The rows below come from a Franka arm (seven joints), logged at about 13 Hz.
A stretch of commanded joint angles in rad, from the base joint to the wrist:
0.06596, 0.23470, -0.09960, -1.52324, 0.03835, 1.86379, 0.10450
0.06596, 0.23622, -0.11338, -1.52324, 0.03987, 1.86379, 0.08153
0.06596, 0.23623, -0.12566, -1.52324, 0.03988, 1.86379, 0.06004
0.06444, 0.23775, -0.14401, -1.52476, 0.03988, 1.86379, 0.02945
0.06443, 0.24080, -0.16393, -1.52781, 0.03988, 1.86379, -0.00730
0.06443, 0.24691, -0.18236, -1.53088, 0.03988, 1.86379, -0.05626
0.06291, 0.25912, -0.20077, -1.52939, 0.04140, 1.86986, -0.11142
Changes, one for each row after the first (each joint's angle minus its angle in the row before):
0.00000, 0.00152, -0.01378, 0.00000, 0.00152, 0.00000, -0.02297
0.00000, 0.00001, -0.01228, 0.00000, 0.00001, 0.00000, -0.02149
-0.00152, 0.00152, -0.01835, -0.00152, 0.00000, 0.00000, -0.03059
-0.00001, 0.00305, -0.01992, -0.00305, 0.00000, 0.00000, -0.03675
0.00000, 0.00611, -0.01843, -0.00307, 0.00000, 0.00000, -0.04896
-0.00152, 0.01221, -0.01841, 0.00149, 0.00152, 0.00607, -0.05516

